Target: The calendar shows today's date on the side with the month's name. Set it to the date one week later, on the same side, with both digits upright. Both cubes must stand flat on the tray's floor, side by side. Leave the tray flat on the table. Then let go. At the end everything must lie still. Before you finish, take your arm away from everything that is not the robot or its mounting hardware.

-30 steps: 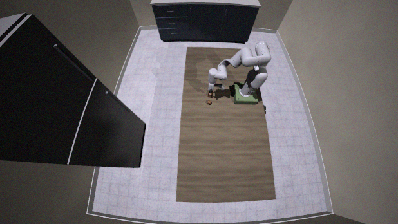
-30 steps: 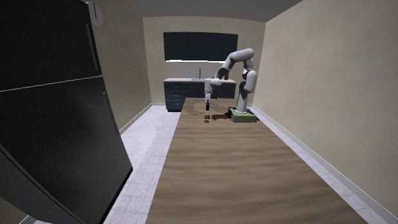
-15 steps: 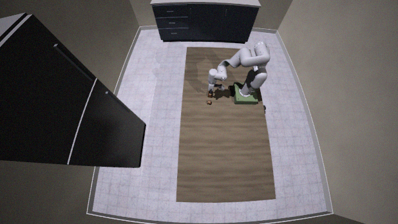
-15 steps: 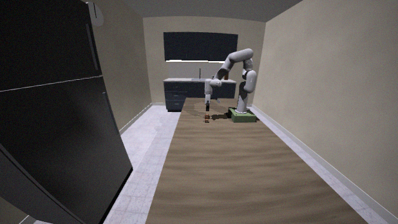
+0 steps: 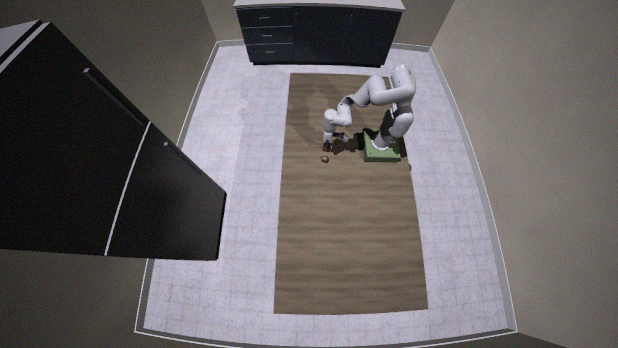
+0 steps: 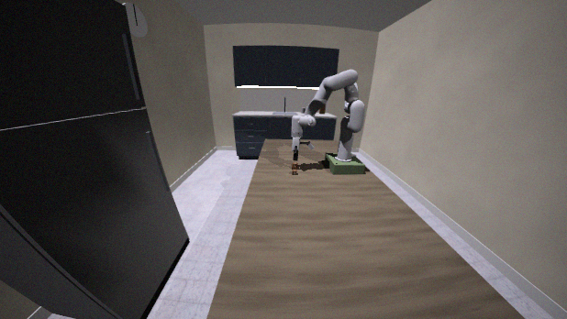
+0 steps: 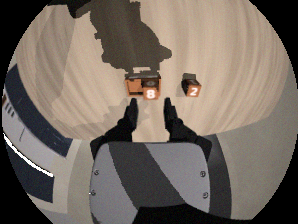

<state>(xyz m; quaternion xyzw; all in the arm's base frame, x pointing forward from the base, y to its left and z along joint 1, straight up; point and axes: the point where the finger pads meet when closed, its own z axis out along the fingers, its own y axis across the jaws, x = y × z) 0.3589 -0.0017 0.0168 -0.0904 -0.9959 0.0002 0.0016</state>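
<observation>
Right now my hand is 8 cm above the calendar tray and 2 cm to the left of it. From my hand the other things lie so: calendar cube (9 cm to the left, 8 cm below, 2 cm ahead).
</observation>
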